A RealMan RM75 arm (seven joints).
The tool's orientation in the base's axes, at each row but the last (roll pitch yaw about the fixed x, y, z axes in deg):
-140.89, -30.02, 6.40
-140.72, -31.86, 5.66
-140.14, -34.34, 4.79
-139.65, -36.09, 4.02
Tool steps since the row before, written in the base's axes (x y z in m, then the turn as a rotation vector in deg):
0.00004, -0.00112, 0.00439, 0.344, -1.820, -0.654
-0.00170, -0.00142, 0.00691, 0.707, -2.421, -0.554
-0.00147, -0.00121, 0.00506, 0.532, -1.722, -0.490
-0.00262, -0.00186, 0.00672, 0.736, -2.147, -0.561
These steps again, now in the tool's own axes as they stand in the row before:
0.00212, -0.00156, -0.00369, -0.207, 1.834, -0.672
0.00209, -0.00336, -0.00608, 0.102, 2.372, -1.015
0.00156, -0.00241, -0.00458, 0.043, 1.750, -0.650
0.00174, -0.00329, -0.00645, 0.141, 2.188, -0.813

